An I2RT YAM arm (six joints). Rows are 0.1 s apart.
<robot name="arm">
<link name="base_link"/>
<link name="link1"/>
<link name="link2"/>
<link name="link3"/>
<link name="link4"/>
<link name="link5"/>
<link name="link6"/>
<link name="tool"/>
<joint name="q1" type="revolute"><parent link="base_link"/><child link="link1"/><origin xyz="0 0 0.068"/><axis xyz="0 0 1"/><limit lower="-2.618" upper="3.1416"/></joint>
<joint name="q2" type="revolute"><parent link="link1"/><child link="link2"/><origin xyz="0.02 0.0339 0.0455" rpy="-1.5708 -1.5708 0"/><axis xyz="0 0 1"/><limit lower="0" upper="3.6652"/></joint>
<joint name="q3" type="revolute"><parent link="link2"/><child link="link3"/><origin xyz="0 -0.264 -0.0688" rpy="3.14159 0 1.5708"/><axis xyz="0 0 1"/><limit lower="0" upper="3.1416"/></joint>
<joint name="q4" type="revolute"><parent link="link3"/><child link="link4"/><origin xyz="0.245 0.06 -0.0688" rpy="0 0 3.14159"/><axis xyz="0 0 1"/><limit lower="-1.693" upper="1.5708"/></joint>
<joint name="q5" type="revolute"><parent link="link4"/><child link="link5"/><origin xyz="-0.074 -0.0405 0.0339" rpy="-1.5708 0 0"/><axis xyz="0 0 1"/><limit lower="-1.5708" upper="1.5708"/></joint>
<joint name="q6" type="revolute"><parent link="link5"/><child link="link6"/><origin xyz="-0.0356 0 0.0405" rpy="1.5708 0 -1.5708"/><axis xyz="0 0 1"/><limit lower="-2.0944" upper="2.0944"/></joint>
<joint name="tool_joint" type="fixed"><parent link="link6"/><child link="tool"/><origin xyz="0 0 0" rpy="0 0 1.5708"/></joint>
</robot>
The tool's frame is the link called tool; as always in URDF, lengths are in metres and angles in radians.
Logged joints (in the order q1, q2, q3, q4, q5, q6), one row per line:
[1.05 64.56 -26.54 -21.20 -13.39 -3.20]
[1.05 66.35 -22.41 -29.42 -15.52 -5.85]
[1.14 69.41 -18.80 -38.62 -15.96 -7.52]
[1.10 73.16 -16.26 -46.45 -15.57 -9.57]
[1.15 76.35 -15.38 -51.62 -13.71 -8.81]
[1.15 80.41 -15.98 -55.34 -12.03 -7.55]
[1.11 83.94 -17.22 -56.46 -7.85 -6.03]
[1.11 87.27 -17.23 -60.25 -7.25 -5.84]
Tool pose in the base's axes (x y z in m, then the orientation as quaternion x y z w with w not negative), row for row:
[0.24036 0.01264 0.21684 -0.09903 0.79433 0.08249 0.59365]
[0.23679 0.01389 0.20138 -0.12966 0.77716 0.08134 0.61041]
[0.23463 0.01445 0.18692 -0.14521 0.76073 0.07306 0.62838]
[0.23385 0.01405 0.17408 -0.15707 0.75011 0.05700 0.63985]
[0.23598 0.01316 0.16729 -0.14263 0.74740 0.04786 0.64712]
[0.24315 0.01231 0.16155 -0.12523 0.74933 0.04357 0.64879]
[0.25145 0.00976 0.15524 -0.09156 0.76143 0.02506 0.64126]
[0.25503 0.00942 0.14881 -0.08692 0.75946 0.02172 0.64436]
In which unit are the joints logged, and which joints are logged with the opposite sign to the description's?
The joints are logged in degrees. Opposite sign: q3, q4.
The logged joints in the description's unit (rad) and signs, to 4 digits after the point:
[0.0183 1.1268 0.4632 0.3700 -0.2337 -0.0559]
[0.0183 1.1580 0.3911 0.5135 -0.2709 -0.1021]
[0.0199 1.2114 0.3281 0.6740 -0.2786 -0.1312]
[0.0192 1.2769 0.2838 0.8107 -0.2717 -0.1670]
[0.0201 1.3326 0.2684 0.9009 -0.2393 -0.1538]
[0.0201 1.4034 0.2789 0.9659 -0.2100 -0.1318]
[0.0194 1.4650 0.3005 0.9854 -0.1370 -0.1052]
[0.0194 1.5231 0.3007 1.0516 -0.1265 -0.1019]

